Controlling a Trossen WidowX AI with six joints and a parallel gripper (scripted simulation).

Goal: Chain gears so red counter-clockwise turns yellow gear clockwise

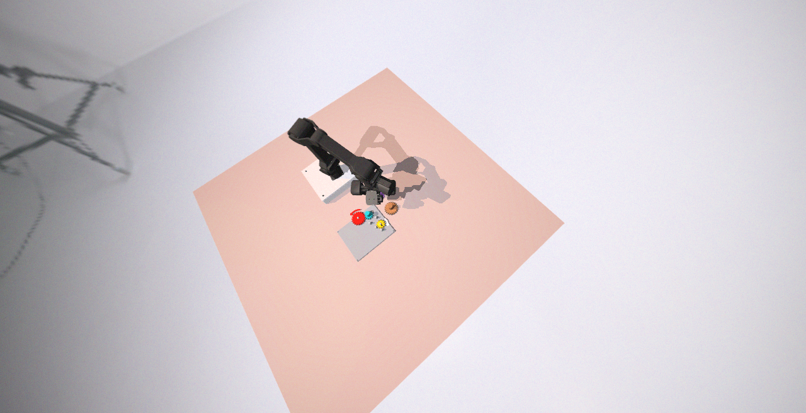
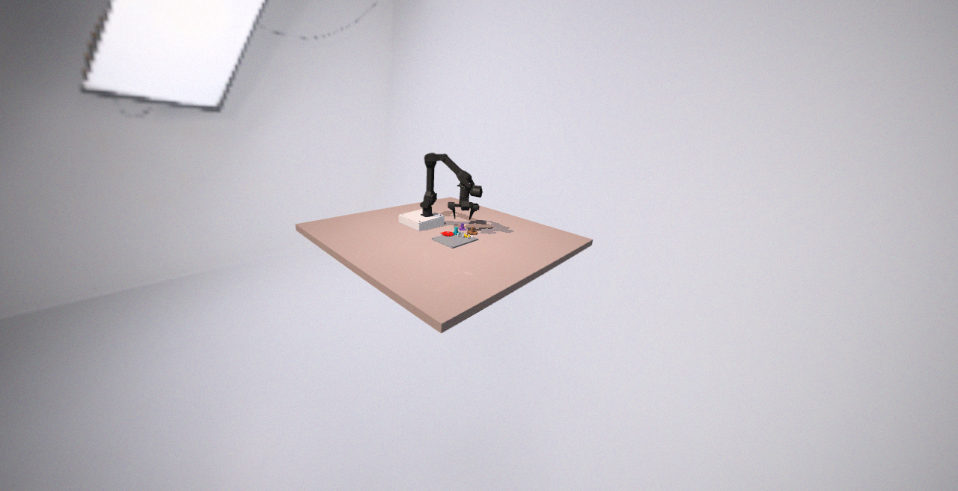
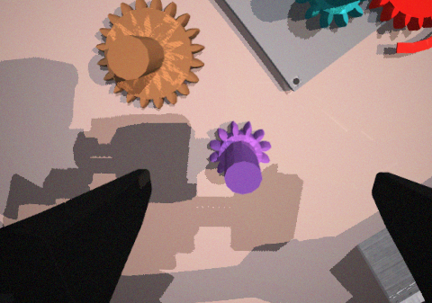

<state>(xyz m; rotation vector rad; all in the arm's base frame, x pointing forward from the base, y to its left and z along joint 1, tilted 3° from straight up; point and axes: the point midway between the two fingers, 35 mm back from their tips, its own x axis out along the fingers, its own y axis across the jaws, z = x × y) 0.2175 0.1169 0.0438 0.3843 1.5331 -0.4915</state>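
Now: the purple gear 10 mm behind my gripper tip, 10 mm to the left of it and 60 mm below it. From my gripper tip the other things lie so: teal gear: 50 mm ahead, 80 mm to the right, 50 mm below; white arrow: 120 mm ahead, 20 mm to the right, 70 mm below; brown gear: 70 mm ahead, 30 mm to the left, 60 mm below.
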